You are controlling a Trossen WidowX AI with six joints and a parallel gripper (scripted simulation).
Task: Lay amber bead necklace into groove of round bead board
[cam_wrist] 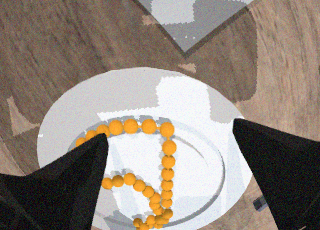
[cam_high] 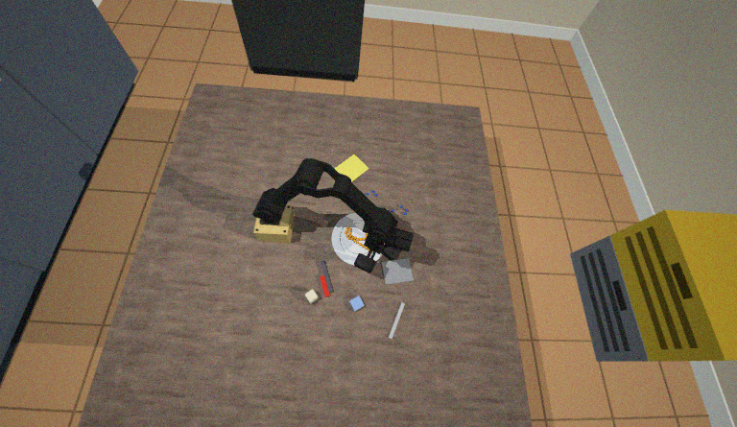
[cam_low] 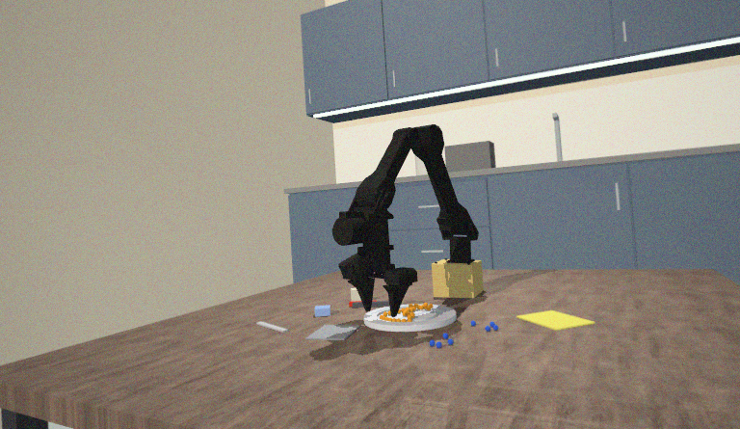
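Right now my gripper tip is 9 cm short of the grey square tile, 6 cm to the left of it and 2 cm above it. From my gripper tip the other things lie so: red stick (15 cm behind, 11 cm to the right, 1 cm below); white stick (23 cm to the right, 9 cm ahead, 2 cm below); light blue cube (18 cm to the right, 5 cm behind, 1 cm below).
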